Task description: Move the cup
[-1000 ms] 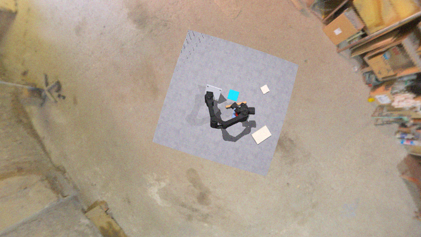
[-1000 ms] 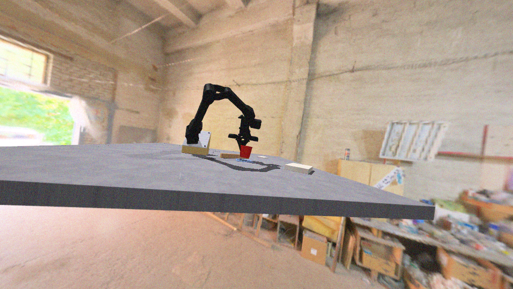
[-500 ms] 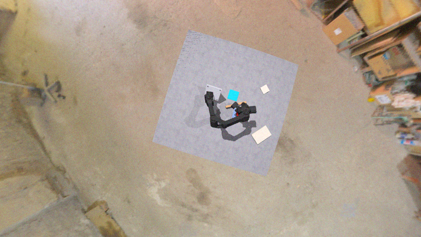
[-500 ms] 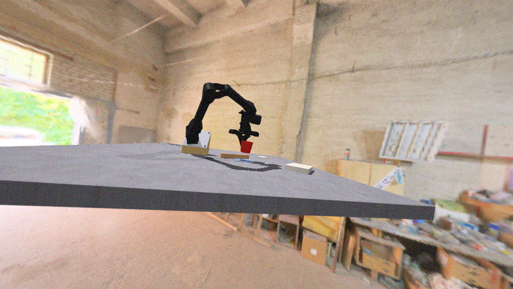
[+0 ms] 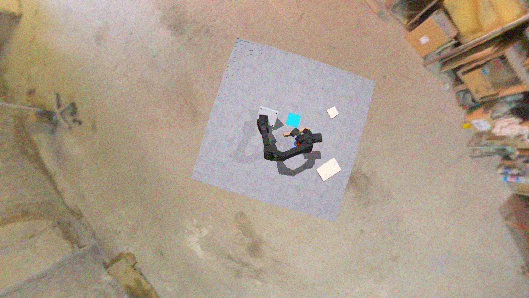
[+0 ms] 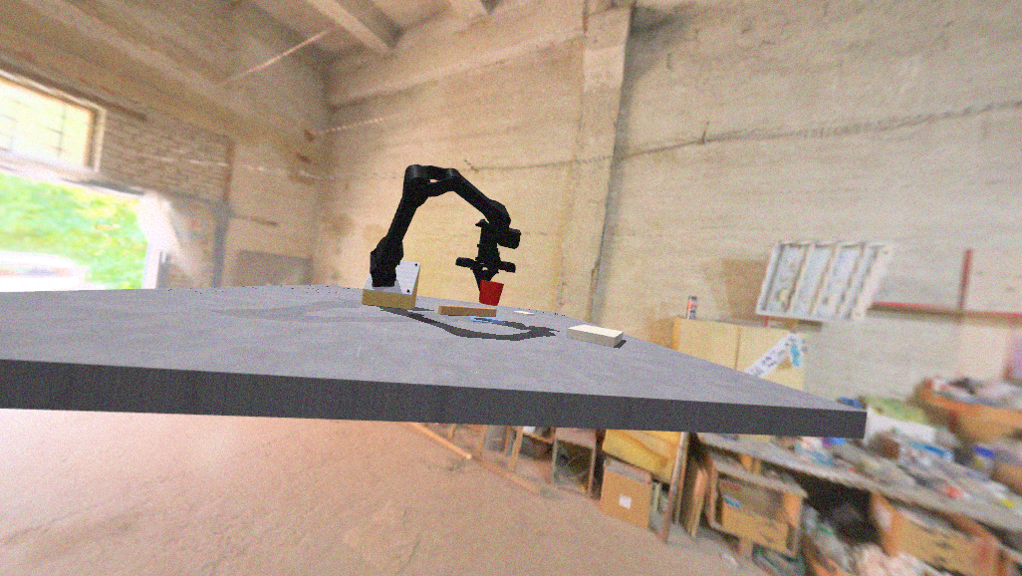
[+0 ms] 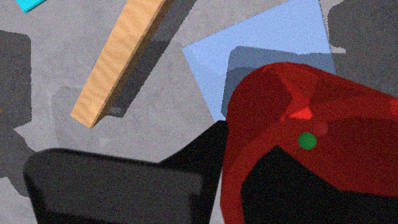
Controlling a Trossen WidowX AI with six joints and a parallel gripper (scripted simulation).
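Now: gripper tip 30 mm short of the green marble, 40 mm to the left of it and 20 mm above it. Also, from my gripper tip: blue marble: 40 mm ahead, 20 mm to the right, 20 mm below; thin wooden bar: 20 mm behind, 80 mm to the left, 80 mm below; red cup: 20 mm ahead, 20 mm to the right.
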